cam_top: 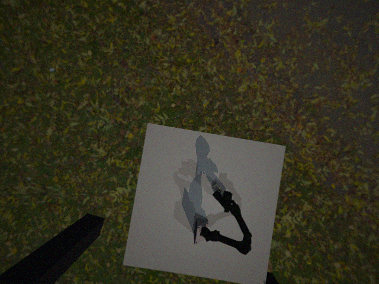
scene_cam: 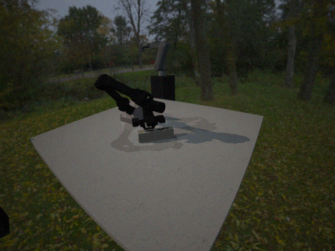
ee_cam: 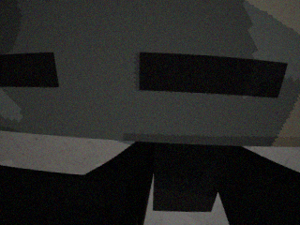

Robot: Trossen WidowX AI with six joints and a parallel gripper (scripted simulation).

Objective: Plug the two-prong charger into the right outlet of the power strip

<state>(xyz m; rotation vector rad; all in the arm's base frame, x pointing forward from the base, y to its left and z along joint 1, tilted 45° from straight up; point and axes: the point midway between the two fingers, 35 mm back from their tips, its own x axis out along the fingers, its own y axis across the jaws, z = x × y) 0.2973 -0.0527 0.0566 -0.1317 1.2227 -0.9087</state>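
My gripper tip is 10 mm short of the black two-prong charger, 10 mm to the left of it and 10 mm below it.
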